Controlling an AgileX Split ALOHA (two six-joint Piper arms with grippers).
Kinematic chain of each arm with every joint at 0, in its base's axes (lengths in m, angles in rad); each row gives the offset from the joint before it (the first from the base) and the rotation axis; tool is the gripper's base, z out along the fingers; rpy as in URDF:
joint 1: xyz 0 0 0.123 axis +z
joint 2: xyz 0 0 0 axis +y
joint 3: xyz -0.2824 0 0.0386 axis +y
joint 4: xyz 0.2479 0 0.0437 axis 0.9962 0 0.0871
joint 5: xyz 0 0 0 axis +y
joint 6: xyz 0.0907 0 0.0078 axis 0.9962 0 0.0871
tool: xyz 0 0 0 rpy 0 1.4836 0
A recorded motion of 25 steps. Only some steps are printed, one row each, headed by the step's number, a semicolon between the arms.
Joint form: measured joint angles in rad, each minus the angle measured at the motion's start. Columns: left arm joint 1, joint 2, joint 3, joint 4, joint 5, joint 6; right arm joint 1, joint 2, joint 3, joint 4, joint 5, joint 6.
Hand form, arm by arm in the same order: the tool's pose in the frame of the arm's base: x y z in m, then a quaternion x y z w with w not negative. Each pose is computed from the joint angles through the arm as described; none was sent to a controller.
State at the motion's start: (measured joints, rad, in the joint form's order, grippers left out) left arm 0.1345 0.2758 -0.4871 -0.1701 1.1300 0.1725; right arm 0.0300 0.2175 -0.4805 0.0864 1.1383 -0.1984
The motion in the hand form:
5: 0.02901 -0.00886 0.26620 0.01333 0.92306 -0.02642 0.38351; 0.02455 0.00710 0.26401 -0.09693 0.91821 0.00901 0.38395
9: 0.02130 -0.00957 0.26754 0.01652 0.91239 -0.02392 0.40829; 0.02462 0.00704 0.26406 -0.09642 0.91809 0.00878 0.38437
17: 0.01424 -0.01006 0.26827 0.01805 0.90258 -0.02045 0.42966; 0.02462 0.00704 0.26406 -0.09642 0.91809 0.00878 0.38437
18: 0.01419 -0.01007 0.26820 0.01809 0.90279 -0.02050 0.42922; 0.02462 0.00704 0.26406 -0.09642 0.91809 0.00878 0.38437
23: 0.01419 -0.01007 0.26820 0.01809 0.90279 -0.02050 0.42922; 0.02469 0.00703 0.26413 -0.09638 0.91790 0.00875 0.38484
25: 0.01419 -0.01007 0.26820 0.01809 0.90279 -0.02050 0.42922; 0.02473 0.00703 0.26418 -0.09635 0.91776 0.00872 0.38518
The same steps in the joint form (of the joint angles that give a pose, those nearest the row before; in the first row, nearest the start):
5: -0.0364 -0.0363 0.0008 0.0280 -0.0022 -0.0372; 0.0000 0.0000 0.0000 -0.0094 -0.0021 0.0146
9: -0.0409 -0.0901 0.0008 0.0296 -0.0030 -0.0384; -0.0001 0.0000 0.0000 -0.0100 -0.0031 0.0155
17: -0.0410 -0.1386 0.0008 0.0318 -0.0021 -0.0385; -0.0001 0.0000 0.0000 -0.0100 -0.0031 0.0155
18: -0.0410 -0.1386 0.0008 0.0318 -0.0012 -0.0385; -0.0001 0.0000 0.0000 -0.0100 -0.0031 0.0155
23: -0.0410 -0.1386 0.0008 0.0318 -0.0012 -0.0385; 0.0001 0.0000 0.0000 -0.0102 -0.0041 0.0157
25: -0.0410 -0.1386 0.0008 0.0318 -0.0012 -0.0385; 0.0001 0.0000 0.0000 -0.0102 -0.0048 0.0157

